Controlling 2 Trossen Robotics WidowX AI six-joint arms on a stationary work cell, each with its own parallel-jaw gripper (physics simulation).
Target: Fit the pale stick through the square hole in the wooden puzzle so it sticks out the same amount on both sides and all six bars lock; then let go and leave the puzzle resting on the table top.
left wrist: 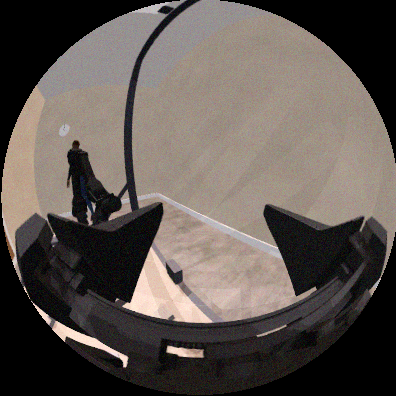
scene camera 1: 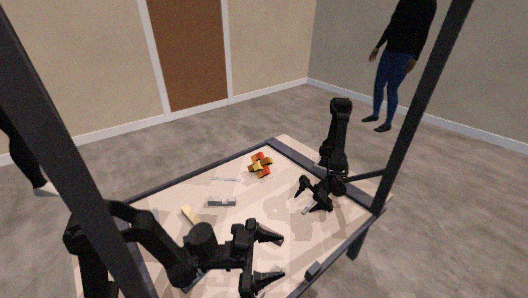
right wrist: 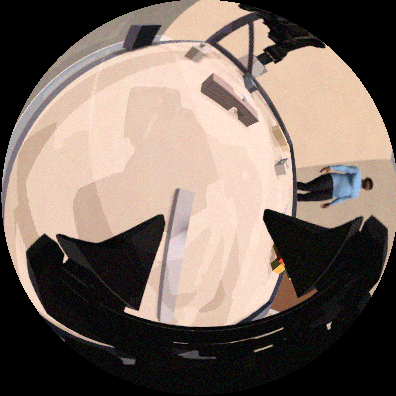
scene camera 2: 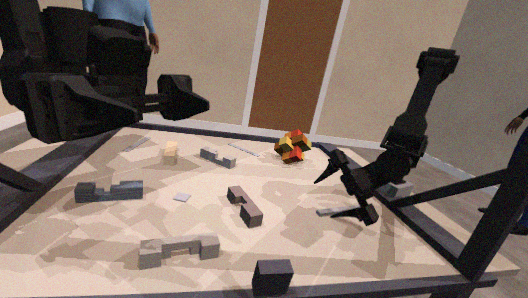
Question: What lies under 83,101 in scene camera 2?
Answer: The left gripper.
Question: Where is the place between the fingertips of the left gripper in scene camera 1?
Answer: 284,254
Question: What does the left gripper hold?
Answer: Nothing.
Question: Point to a frame post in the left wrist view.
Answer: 127,142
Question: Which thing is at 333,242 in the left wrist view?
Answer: The left gripper.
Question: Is the left gripper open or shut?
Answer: Open.
